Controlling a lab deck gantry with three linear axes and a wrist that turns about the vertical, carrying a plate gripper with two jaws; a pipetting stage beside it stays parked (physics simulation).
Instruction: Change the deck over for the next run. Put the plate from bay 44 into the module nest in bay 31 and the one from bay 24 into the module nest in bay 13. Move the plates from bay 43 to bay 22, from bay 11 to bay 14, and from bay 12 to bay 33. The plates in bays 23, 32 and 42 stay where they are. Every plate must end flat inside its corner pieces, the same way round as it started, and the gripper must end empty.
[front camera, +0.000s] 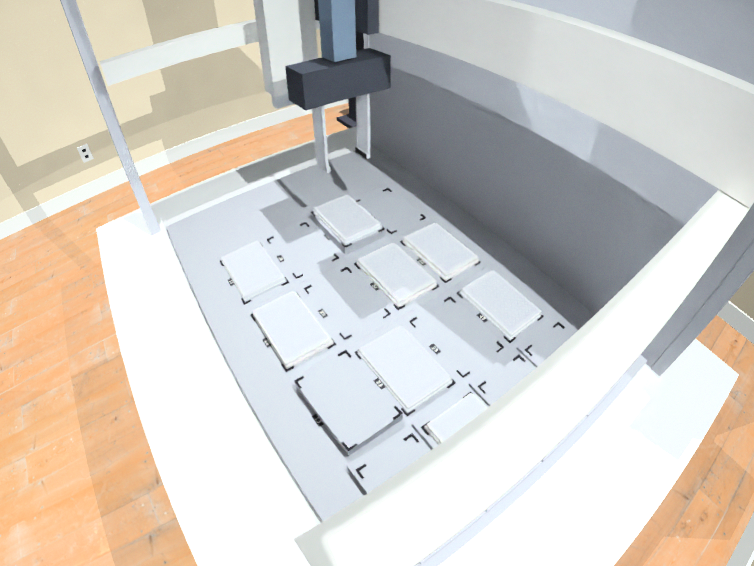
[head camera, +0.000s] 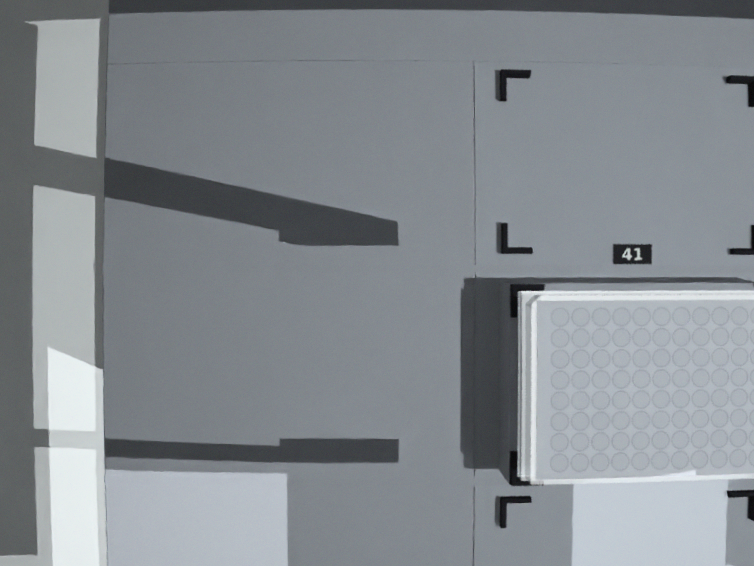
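Seen in the pictures: gripper, fingertip midpoint: (front camera: 343, 161); robot's base at its link origin: (front camera: 221, 262).
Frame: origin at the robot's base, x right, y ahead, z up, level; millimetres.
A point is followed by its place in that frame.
Note:
My gripper (front camera: 345, 162) @(y 64, x -257, z 160 mm) is open and empty, raised above the far end of the deck. A plate (front camera: 347, 218) @(y 74, x -253, z 33 mm) (head camera: 639, 389) @(y 49, x -257, z 33 mm) lies flat inside the corners of the bay 31 nest. Other plates lie in bay 11 (front camera: 252, 269) @(y 73, x -42, z 14 mm), bay 12 (front camera: 292, 328) @(y 238, x -43, z 14 mm), bay 23 (front camera: 405, 365) @(y 395, x -149, z 15 mm), bay 24 (front camera: 458, 417) @(y 512, x -149, z 29 mm), bay 32 (front camera: 395, 272) @(y 233, x -252, z 14 mm), bay 42 (front camera: 441, 249) @(y 234, x -360, z 14 mm) and bay 43 (front camera: 500, 303) @(y 396, x -356, z 14 mm). The bay 13 nest (front camera: 347, 399) @(y 396, x -46, z 19 mm), bay 22 (front camera: 348, 298) @(y 225, x -157, z 0 mm) and bay 33 (front camera: 458, 335) @(y 395, x -259, z 0 mm) hold no plate. The front beam partly hides bays 14, 24 and 44.
Bay 41 (front camera: 405, 208) @(y 79, x -396, z 0 mm) (head camera: 627, 161) @(y 62, x -365, z 0 mm) has corner pieces and no plate. The pale front beam (front camera: 548, 377) @(y 613, x -32, z 400 mm) crosses the near side of the deck. A grey wall (front camera: 487, 182) @(y 206, x -500, z 103 mm) stands along the right side. Finger shadows fall left of the bays in the head view.

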